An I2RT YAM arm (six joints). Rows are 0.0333 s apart.
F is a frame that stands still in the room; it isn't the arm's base.
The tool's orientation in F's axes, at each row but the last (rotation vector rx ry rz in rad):
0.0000 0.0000 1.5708
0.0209 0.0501 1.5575
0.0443 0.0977 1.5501
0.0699 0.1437 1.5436
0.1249 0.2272 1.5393
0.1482 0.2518 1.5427
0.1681 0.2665 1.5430
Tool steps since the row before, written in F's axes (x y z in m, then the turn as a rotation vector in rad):
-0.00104 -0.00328 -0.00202 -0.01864 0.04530 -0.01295
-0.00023 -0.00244 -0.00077 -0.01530 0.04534 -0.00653
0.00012 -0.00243 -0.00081 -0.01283 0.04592 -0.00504
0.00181 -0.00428 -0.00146 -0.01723 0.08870 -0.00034
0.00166 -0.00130 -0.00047 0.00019 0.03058 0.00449
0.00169 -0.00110 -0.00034 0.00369 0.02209 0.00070
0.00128 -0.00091 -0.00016 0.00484 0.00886 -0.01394
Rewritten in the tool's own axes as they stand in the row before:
-0.00328 0.00104 -0.00202 0.04530 0.01864 -0.01295
-0.00243 0.00016 -0.00082 0.04526 0.01559 -0.00639
-0.00240 -0.00024 -0.00088 0.04583 0.01328 -0.00466
-0.00417 -0.00211 -0.00139 0.08823 0.01945 0.00133
-0.00124 -0.00176 -0.00017 0.03021 0.00175 0.00631
-0.00106 -0.00175 0.00003 0.02203 -0.00281 0.00300
-0.00089 -0.00130 0.00014 0.00977 -0.00824 -0.01152

